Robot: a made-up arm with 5 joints.
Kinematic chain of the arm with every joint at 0, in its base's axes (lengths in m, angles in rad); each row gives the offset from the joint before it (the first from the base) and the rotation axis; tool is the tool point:
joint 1: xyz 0 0 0.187 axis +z
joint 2: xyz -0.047 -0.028 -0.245 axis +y
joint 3: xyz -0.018 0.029 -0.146 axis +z
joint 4: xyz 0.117 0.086 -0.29 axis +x
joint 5: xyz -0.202 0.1 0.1 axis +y
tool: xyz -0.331 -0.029 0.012
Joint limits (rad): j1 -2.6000..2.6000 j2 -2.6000..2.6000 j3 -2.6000..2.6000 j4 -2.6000..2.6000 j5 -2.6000..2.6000
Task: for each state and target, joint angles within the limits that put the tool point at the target. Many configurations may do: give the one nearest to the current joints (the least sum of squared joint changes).
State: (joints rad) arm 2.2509 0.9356 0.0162 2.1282 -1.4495
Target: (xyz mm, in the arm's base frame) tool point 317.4 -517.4 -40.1
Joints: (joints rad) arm 2.5125 0.9538 0.2414 1.3552 -1.1526
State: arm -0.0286 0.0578 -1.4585 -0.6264 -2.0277
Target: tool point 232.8 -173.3 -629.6
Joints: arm -0.5350 -0.4223 -1.6099 -0.3015 -1.9547
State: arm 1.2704 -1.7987 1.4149 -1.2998 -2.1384
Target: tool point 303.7 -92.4 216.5
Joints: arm 0.2403 -2.0804 1.2022 -1.9653 -1.5148
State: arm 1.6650 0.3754 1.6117 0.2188 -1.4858
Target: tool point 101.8 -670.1 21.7
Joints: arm 1.6188 1.1575 1.5236 0.8173 -1.6074
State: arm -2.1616 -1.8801 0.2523 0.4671 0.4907
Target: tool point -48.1 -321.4 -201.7
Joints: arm -1.9530 -2.4173 -0.0441 0.3253 0.5963
